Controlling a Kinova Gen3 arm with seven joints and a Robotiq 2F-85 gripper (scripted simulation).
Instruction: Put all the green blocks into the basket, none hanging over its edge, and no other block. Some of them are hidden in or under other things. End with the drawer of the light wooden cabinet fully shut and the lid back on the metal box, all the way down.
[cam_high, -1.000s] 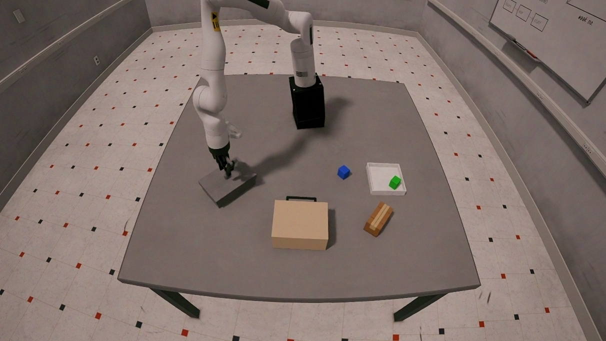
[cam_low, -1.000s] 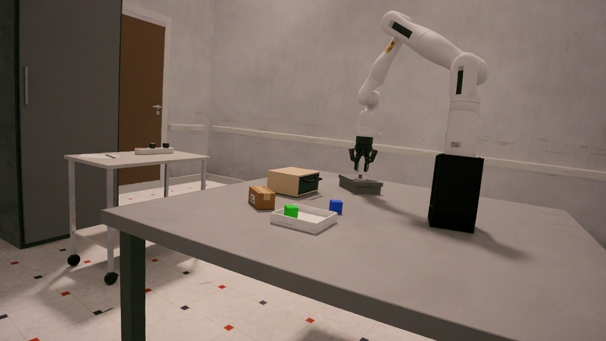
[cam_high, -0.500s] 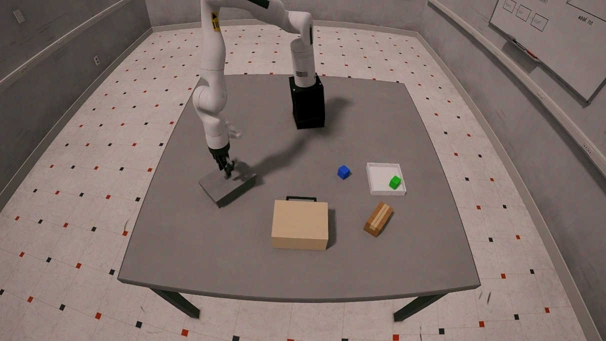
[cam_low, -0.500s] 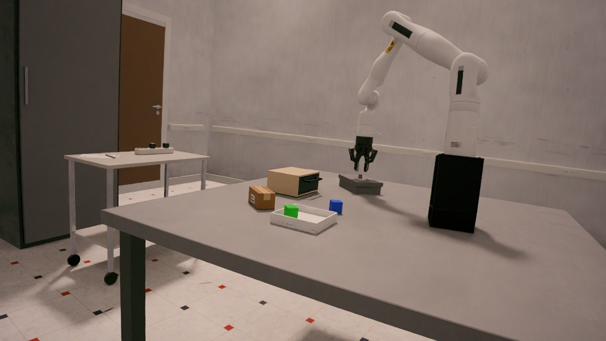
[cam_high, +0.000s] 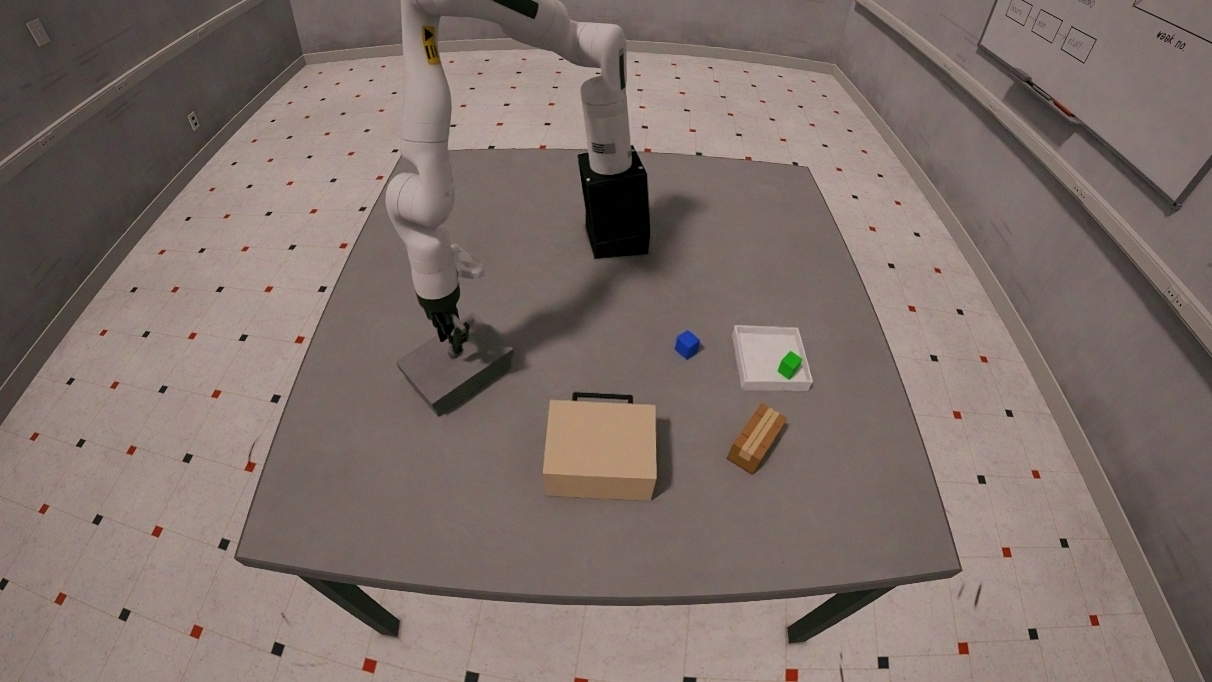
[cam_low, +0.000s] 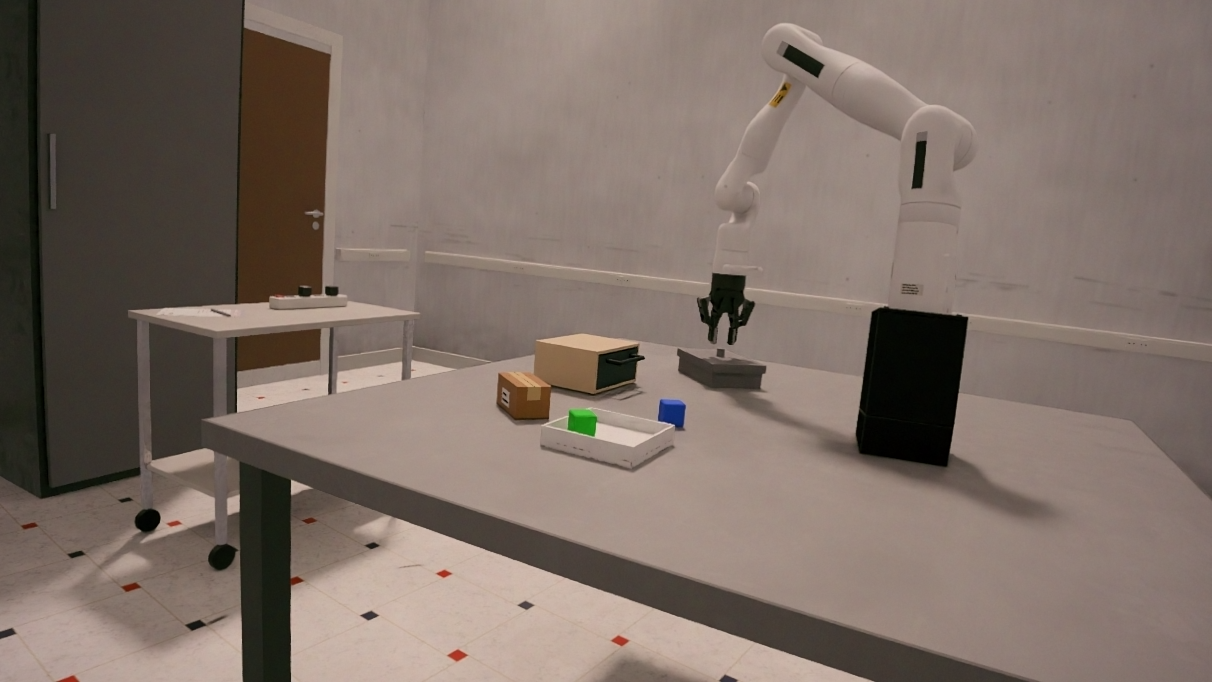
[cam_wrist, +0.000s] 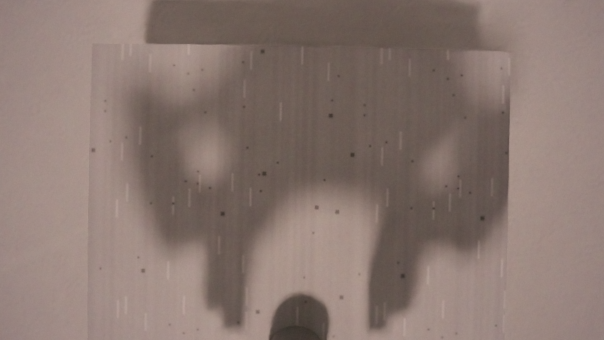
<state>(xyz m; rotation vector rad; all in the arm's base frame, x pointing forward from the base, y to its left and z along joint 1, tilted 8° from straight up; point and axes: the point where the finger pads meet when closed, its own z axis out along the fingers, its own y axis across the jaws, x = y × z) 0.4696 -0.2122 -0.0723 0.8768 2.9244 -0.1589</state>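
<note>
My gripper is now 50 mm above the lid. Round my hand: light wooden cabinet 120 mm ahead, 310 mm to the left, 60 mm below; metal box 70 mm below; drawer 110 mm ahead, 310 mm to the left, 60 mm below.
</note>
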